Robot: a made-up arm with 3 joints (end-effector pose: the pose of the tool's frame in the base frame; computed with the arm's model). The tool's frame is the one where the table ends.
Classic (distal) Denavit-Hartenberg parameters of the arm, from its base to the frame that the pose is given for. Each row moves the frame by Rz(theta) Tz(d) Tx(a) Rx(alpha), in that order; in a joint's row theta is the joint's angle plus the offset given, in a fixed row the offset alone. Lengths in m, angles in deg.
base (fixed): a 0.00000, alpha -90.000, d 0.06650, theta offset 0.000
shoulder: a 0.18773, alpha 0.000, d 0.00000, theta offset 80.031
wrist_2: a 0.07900, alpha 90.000, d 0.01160, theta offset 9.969
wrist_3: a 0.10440, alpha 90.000, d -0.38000, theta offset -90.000
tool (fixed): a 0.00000, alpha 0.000, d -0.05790, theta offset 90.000
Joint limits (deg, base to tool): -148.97..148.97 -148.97..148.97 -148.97..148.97
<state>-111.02 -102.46 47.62</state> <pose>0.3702 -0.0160 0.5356 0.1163 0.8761 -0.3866 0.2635</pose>
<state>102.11 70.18 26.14</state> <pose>0.1652 -0.0566 0.2999 0.0152 0.9719 -0.2256 0.0655</pose>
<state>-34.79 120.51 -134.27</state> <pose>0.1399 0.0430 0.3148 -0.6754 0.2643 0.6268 0.2848</pose>
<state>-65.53 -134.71 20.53</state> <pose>0.4795 -0.0659 0.3103 0.0313 0.9687 -0.1754 0.1729</pose>
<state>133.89 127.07 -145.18</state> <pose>-0.1239 0.0642 -0.2084 -0.6194 -0.2276 -0.7258 0.1942</pose>
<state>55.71 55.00 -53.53</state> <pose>-0.0276 -0.0970 0.3013 -0.2560 0.7345 0.3705 0.5076</pose>
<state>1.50 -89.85 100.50</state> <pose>0.1877 0.0876 -0.5040 0.5514 -0.4456 0.5358 0.4586</pose>
